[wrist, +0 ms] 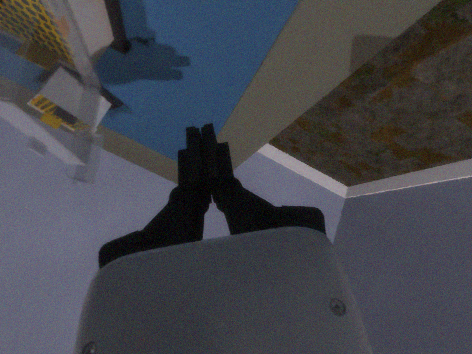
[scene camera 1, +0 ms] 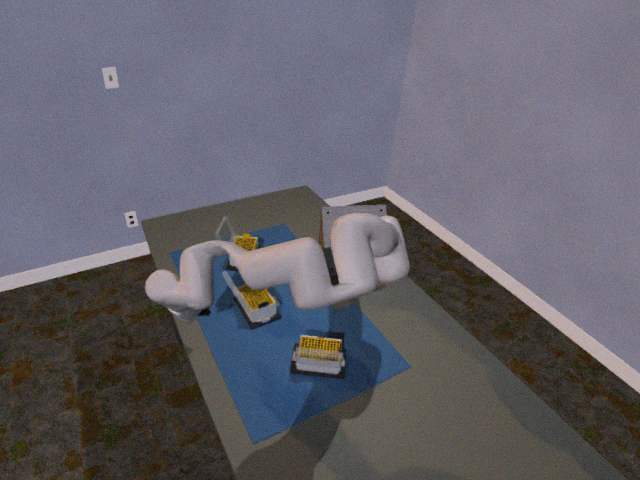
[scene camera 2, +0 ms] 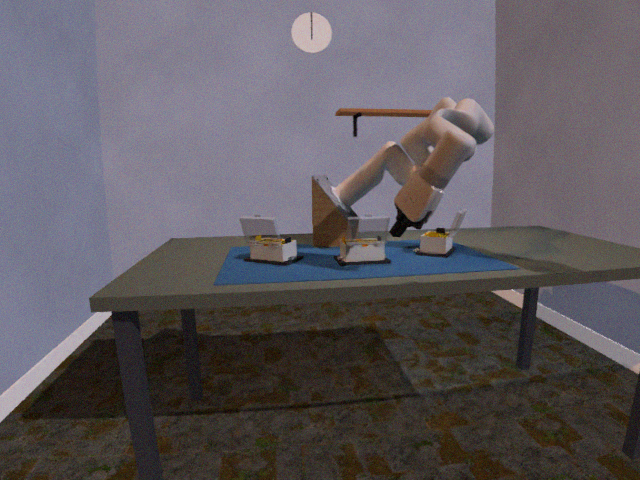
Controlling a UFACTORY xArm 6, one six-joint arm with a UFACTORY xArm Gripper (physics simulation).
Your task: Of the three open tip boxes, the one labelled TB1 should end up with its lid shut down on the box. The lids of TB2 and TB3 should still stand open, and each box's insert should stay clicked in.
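Places are measured from the arm's base along level axes (x ahead, y up, z right), in centimetres.
Pixels of known places: gripper, fingertip midpoint: (wrist: 204, 141) (scene camera 1: 205, 311) (scene camera 2: 394, 235); arm's base, origin of the base link: (scene camera 2: 339, 200).
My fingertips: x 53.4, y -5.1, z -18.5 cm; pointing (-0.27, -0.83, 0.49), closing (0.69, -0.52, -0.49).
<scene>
Ahead of a thing's pixels: the offset from my fingertips to its top centre. "pt": to the spot under its first point. Level surfaces: height alone.
TB1 {dy -4.1, dx -17.1, dz +9.2 cm} (scene camera 1: 264, 313) (scene camera 2: 363, 253) (wrist: 95, 20) is the white middle box. Its clear lid {dy +4.6, dx -9.5, dz +7.1 cm} (scene camera 1: 231, 283) (scene camera 2: 369, 225) (wrist: 55, 145) stands open, and its yellow insert {dy -3.3, dx -15.9, dz +8.9 cm} (scene camera 1: 255, 297) (wrist: 35, 25) sits in the box. Another open box (scene camera 1: 245, 242) (scene camera 2: 273, 251) (wrist: 75, 97) stands at the back in scene camera 1, partly hidden by the arm. The third box {pt dy -3.4, dx -28.2, dz -22.6 cm} (scene camera 1: 319, 364) (scene camera 2: 435, 243) is nearest scene camera 1, its lid also open. I cannot read the labels. My gripper (scene camera 1: 205, 312) (scene camera 2: 397, 232) (wrist: 204, 141) is shut and empty, above the mat's edge on TB1's lid side, apart from the lid.
The boxes stand on dark bases on a blue mat {dy -10.7 cm} (scene camera 1: 279, 392) (scene camera 2: 242, 273). The mat lies on a grey-green table {dy -11.0 cm} (scene camera 1: 465, 413) (scene camera 2: 155, 279). The wooden robot mount (scene camera 2: 325, 219) stands behind the boxes in scene camera 2. My arm (scene camera 1: 279, 263) reaches across over the boxes.
</scene>
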